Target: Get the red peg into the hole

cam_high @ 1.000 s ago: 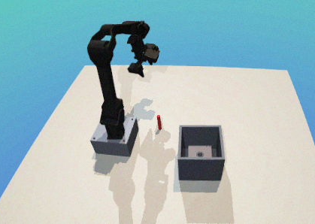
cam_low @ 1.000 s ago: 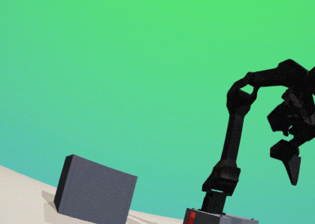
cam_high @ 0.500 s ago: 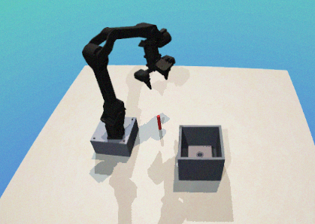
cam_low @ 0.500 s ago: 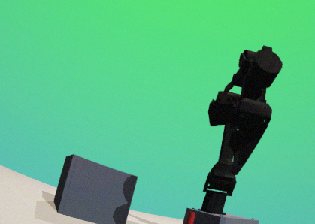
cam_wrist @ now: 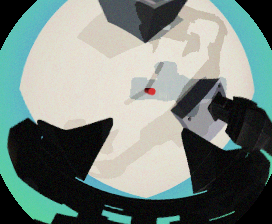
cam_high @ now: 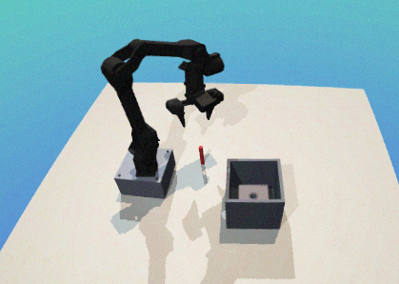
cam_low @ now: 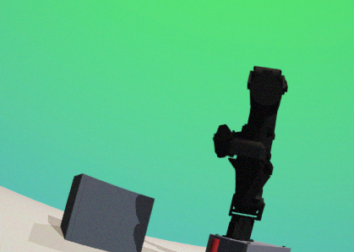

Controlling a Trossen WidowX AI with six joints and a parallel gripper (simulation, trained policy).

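The red peg lies 110 mm below my gripper tip, 40 mm to the right of it and 10 mm ahead of it. From my gripper tip the other things lie so: light grey plate (240 mm to the right, 180 mm ahead, 110 mm below).
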